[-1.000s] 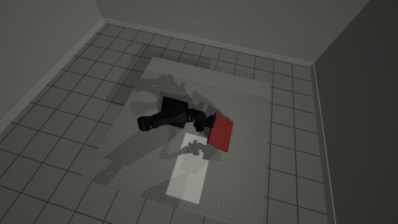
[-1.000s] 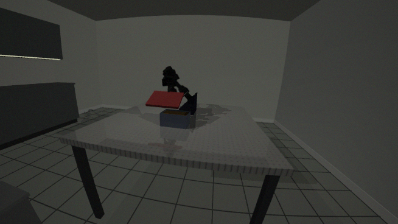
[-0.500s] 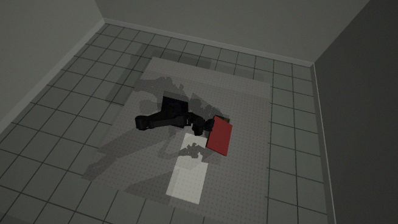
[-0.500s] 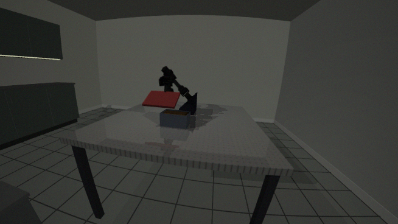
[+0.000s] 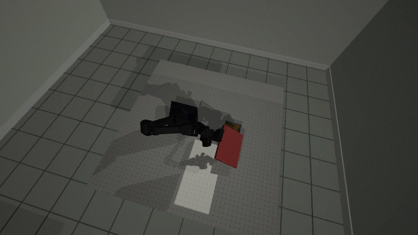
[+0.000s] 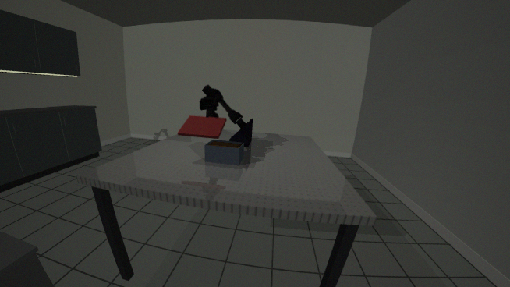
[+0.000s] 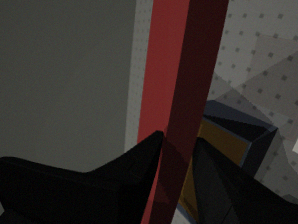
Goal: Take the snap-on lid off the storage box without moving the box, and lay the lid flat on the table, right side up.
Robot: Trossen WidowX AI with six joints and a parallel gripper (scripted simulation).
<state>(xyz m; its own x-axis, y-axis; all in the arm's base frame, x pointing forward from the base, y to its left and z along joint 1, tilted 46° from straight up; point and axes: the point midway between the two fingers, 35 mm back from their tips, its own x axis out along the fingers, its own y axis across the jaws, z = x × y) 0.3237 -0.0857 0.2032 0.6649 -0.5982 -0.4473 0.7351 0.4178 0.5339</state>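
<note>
The red lid is 70 mm ahead of my gripper tip, 10 mm to the right of it and 30 mm below it. Round my gripper tip: blue storage box 80 mm ahead, 130 mm to the left, 180 mm below.
</note>
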